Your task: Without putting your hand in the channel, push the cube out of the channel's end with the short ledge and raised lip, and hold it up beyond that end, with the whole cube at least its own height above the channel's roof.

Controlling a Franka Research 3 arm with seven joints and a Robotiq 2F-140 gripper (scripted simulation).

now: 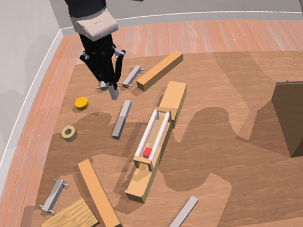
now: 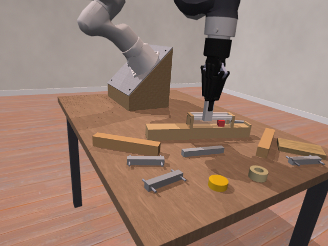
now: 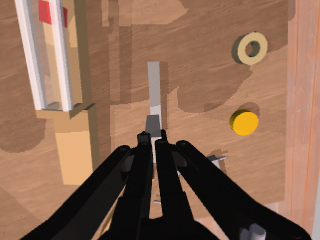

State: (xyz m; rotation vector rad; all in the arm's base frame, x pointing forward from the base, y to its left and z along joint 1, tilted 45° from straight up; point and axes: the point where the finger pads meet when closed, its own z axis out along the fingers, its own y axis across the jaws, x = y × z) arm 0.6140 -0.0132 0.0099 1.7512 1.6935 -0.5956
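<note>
My gripper is now 140 mm above the grey rod. The rest, counted from my hand: wooden channel base 120 mm behind, 110 mm to the left, 90 mm below; red cube 110 mm behind, 150 mm to the left, 90 mm below; yellow disc 170 mm ahead, 70 mm to the right, 140 mm below.
</note>
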